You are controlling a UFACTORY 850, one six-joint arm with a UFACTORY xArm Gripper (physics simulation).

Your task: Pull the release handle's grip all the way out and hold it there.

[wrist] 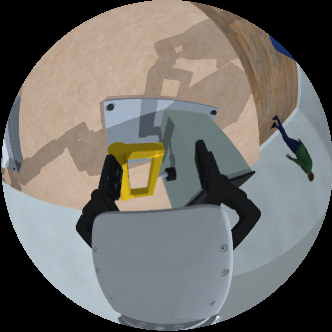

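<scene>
The release handle [156, 171] is a yellow four-sided loop in the middle of the wrist view. Its thick grip bar [125, 182] is on the left side, away from the grey-green housing [187, 145]. A short rod [163, 175] runs from the loop into a black collar [171, 173] on the housing. My gripper [154, 155] is open and holds nothing. In the view, its left finger is right beside the grip bar's outer side and its right finger is over the housing. The loop shows between the fingers; whether it is level with them, I cannot tell.
The housing stands on a pale blue-grey base plate [120, 120] with dark bolts, on a tan table top [65, 75]. A grey metal part [15, 135] is at the left edge. A wooden surface [270, 75] and a small figure in green [302, 156] are at the right.
</scene>
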